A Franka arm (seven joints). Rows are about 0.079 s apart.
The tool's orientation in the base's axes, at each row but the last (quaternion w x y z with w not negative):
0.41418 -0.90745 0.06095 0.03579
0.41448 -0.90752 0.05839 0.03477
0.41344 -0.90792 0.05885 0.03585
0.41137 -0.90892 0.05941 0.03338
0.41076 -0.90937 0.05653 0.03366
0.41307 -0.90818 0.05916 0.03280
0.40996 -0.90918 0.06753 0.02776
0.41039 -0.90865 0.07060 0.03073
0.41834 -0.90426 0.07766 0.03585
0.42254 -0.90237 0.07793 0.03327
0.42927 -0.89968 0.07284 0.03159
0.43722 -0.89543 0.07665 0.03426
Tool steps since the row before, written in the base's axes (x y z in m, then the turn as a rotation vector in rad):
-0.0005 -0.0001 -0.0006 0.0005 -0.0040 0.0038
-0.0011 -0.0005 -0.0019 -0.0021 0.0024 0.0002
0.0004 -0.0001 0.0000 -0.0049 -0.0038 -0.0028
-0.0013 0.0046 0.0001 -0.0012 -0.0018 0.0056
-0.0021 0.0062 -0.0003 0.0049 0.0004 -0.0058
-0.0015 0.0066 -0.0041 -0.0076 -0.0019 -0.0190
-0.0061 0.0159 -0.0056 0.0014 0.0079 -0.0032
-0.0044 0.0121 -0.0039 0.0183 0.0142 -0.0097
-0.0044 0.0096 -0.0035 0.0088 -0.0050 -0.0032
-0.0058 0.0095 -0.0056 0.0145 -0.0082 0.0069
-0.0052 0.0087 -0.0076 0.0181 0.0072 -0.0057
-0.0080 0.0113 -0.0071 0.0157 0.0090 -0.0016
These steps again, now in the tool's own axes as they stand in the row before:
-0.0004 0.0006 0.0003 0.0004 -0.0003 -0.0055
-0.0008 0.0019 0.0009 -0.0023 -0.0014 0.0017
0.0004 0.0000 -0.0001 -0.0042 0.0052 -0.0010
-0.0017 -0.0029 0.0034 -0.0017 -0.0028 -0.0050
-0.0025 -0.0036 0.0049 0.0055 0.0034 0.0041
-0.0016 -0.0010 0.0077 -0.0053 0.0164 0.0111
-0.0070 -0.0054 0.0156 0.0009 -0.0030 0.0080
-0.0052 -0.0043 0.0116 0.0177 -0.0049 0.0171
-0.0049 -0.0027 0.0096 0.0096 0.0041 -0.0017
-0.0061 -0.0008 0.0108 0.0143 -0.0025 -0.0106
-0.0051 0.0013 0.0115 0.0178 -0.0030 0.0093
-0.0082 0.0000 0.0132 0.0147 -0.0068 0.0082

